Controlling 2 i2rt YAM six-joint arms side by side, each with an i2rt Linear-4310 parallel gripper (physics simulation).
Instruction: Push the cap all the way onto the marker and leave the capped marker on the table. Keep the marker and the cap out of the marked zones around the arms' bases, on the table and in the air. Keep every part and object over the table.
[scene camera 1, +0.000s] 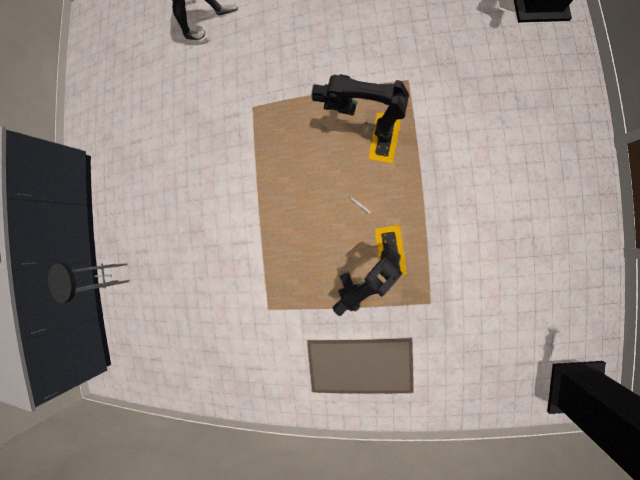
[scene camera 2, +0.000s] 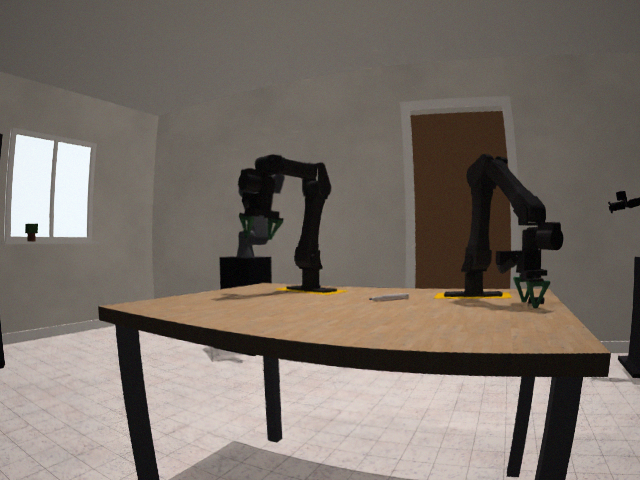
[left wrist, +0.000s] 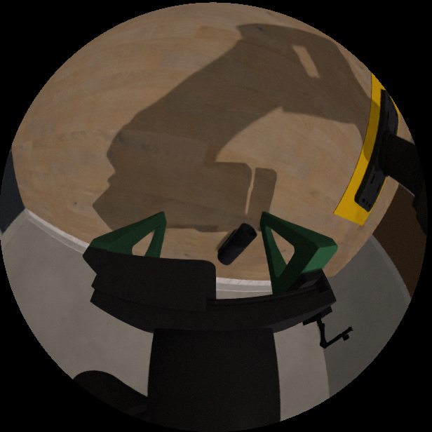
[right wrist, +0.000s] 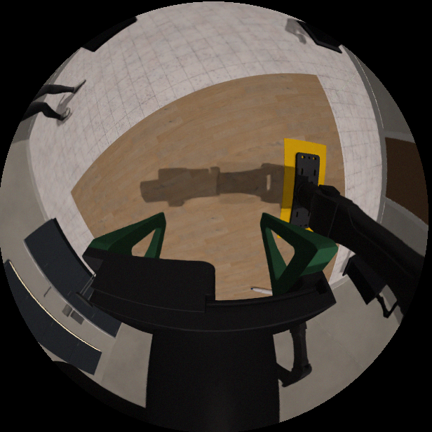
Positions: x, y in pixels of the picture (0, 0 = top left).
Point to the left gripper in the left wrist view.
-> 212, 216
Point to a black cap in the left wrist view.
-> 242, 236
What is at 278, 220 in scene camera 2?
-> The right gripper.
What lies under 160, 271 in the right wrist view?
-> The right gripper.
